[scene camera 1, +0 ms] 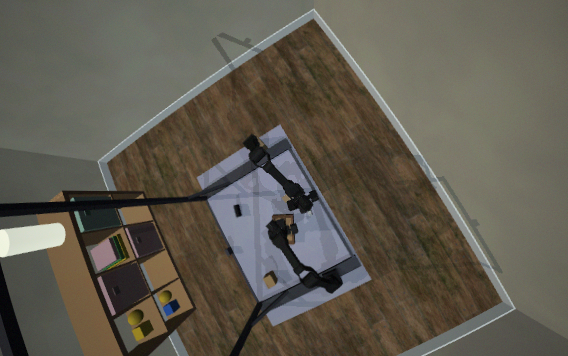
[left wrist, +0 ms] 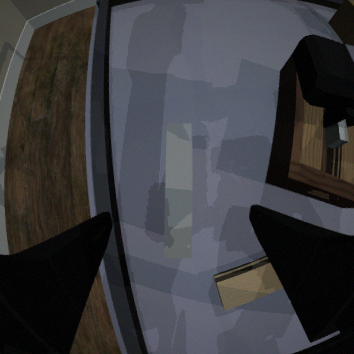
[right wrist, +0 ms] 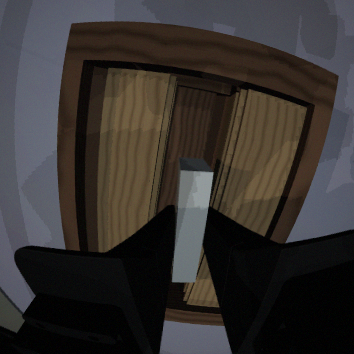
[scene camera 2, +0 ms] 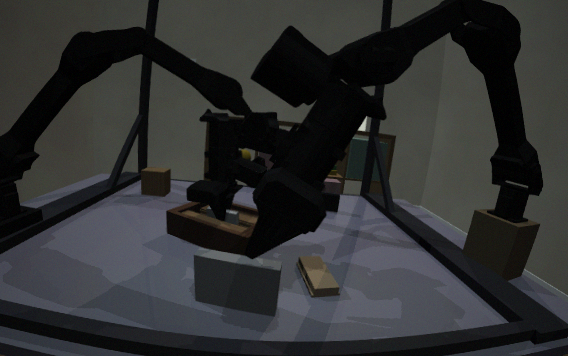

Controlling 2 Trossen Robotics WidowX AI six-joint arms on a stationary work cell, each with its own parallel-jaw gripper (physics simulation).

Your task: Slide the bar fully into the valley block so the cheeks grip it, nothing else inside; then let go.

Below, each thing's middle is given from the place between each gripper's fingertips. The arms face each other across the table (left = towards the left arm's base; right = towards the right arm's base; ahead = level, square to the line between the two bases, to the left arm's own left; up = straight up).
Scene:
I see my right gripper 210 mm short of the grey block (scene camera 2: 228,280) and 50 mm to the right of it. Also, from my right hand: tan bar (scene camera 2: 319,281) 140 mm ahead, 180 mm to the left, 30 mm below.
I see the grey block 7 cm below my left hand and 2 cm to the right of it. The rest, counted from my left hand: tan bar: 11 cm to the left, 10 cm below, 8 cm behind.

